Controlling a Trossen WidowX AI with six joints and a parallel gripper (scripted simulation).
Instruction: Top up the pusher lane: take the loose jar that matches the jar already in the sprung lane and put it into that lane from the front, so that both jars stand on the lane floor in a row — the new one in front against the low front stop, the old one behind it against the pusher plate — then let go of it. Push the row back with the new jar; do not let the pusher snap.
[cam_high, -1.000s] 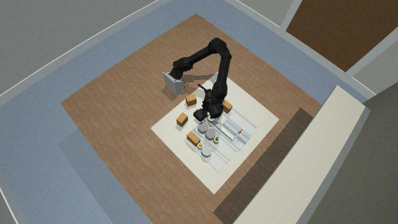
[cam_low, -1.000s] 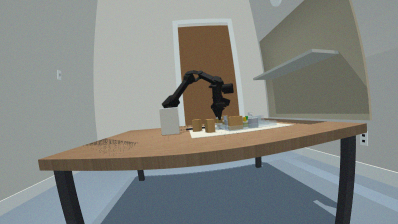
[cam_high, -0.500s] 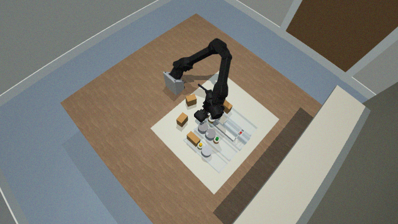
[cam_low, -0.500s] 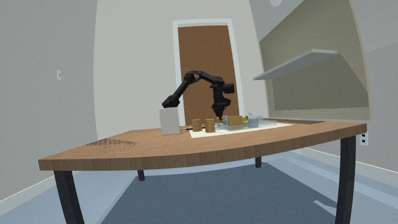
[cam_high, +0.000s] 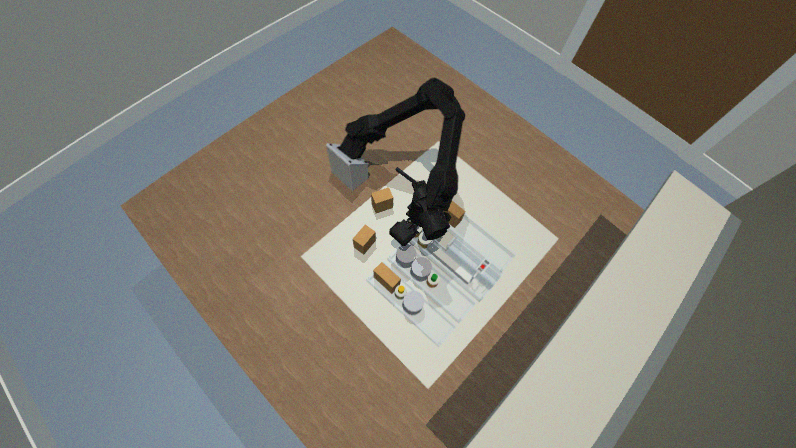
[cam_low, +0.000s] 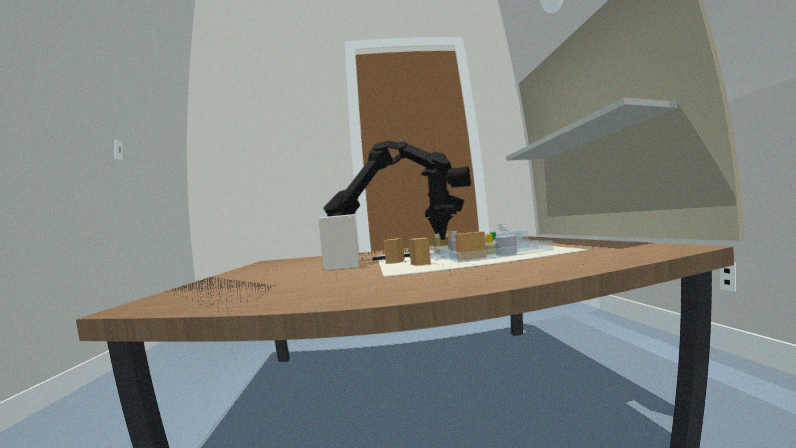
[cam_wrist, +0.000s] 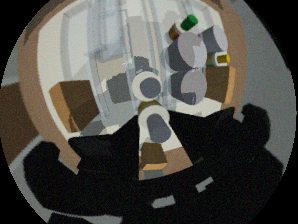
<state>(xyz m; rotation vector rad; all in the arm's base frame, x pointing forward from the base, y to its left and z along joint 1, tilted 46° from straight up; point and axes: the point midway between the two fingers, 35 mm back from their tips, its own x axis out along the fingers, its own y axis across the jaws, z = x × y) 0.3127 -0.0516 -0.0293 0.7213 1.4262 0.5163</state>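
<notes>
Now: gripper tip 17 cm short of the clear-sided sprung lane, 1 cm to the right of it and 4 cm above it. Round my gripper tip: red mark (23 cm ahead, 2 cm to the left, 2 cm above); black rod (13 cm behind, 16 cm to the left, 5 cm below).
</notes>
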